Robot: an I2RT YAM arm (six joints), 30 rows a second.
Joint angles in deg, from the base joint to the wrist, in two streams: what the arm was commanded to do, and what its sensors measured. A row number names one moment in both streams.
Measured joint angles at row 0:
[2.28 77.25 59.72 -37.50 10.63 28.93]
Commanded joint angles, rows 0 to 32:
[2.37 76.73 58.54 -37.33 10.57 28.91]
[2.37 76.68 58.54 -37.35 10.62 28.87]
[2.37 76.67 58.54 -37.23 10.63 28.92]
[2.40 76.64 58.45 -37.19 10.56 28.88]
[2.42 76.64 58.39 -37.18 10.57 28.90]
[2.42 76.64 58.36 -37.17 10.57 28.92]
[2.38 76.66 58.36 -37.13 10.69 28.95]
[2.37 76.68 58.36 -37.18 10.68 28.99]
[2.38 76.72 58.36 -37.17 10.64 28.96]
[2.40 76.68 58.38 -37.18 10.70 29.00]
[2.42 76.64 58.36 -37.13 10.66 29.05]
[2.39 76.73 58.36 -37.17 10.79 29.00]
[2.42 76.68 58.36 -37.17 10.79 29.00]
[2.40 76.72 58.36 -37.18 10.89 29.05]
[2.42 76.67 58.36 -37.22 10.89 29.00]
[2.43 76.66 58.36 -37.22 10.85 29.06]
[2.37 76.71 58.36 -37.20 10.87 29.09]
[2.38 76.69 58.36 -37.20 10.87 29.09]
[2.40 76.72 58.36 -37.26 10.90 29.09]
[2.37 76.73 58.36 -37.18 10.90 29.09]
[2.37 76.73 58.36 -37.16 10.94 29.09]
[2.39 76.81 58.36 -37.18 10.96 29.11]
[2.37 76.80 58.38 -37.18 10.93 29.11]
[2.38 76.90 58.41 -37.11 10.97 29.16]
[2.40 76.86 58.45 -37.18 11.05 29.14]
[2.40 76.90 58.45 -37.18 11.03 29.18]
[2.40 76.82 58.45 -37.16 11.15 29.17]
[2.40 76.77 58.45 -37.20 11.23 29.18]
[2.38 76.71 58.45 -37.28 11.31 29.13]
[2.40 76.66 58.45 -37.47 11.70 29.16]
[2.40 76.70 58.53 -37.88 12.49 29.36]
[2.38 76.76 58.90 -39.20 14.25 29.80]
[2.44 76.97 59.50 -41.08 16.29 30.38]
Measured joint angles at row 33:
[2.28 77.25 59.51 -37.74 12.03 29.12]
